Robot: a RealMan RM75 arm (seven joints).
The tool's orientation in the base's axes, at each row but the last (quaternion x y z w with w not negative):
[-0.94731, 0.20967, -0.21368, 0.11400]
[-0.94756, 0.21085, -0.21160, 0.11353]
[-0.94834, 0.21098, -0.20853, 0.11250]
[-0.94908, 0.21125, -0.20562, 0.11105]
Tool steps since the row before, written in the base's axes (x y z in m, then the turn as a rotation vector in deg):
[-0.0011, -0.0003, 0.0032, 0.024, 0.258, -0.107]
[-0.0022, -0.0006, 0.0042, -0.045, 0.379, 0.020]
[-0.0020, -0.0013, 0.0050, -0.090, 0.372, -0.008]
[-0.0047, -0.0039, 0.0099, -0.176, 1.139, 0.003]
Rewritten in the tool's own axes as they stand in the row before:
[0.0004, -0.0003, -0.0034, -0.134, -0.204, 0.138]
[-0.0001, 0.0000, -0.0048, -0.200, -0.326, 0.010]
[0.0007, 0.0004, -0.0055, -0.243, -0.295, 0.014]
[0.0013, 0.0022, -0.0114, -0.653, -0.948, 0.062]

